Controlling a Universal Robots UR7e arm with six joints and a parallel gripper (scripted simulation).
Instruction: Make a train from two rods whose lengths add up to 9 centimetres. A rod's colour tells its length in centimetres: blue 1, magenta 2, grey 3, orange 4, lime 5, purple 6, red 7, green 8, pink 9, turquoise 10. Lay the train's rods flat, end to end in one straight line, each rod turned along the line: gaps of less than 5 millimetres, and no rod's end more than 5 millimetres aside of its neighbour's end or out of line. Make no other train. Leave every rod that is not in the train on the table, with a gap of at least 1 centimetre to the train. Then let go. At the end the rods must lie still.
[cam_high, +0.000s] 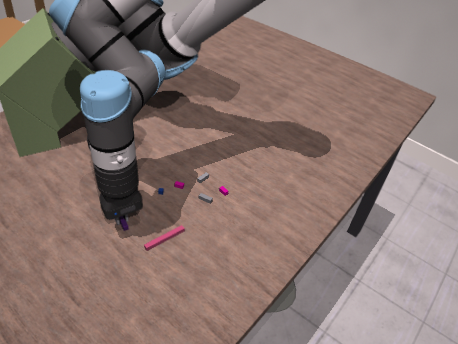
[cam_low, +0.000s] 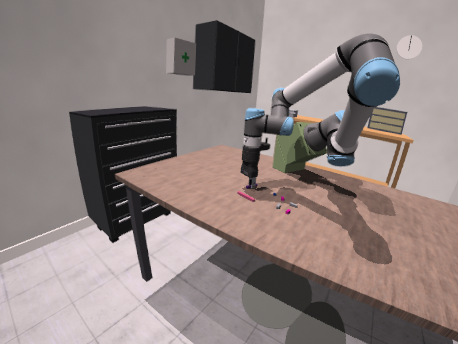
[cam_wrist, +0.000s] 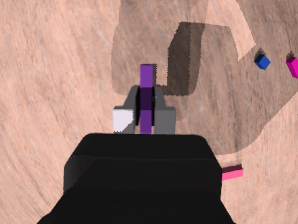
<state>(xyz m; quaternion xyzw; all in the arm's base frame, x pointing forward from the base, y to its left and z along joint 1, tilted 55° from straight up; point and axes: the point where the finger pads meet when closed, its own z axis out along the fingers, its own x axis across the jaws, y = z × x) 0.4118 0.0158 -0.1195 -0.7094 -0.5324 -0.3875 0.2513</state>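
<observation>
The pink rod lies 9 cm ahead of my hand, 5 cm to the left of it and 2 cm below it. The rest, counted from my hand: purple rod 1 cm below; blue rod 2 cm behind, 11 cm to the left, 2 cm below.
</observation>
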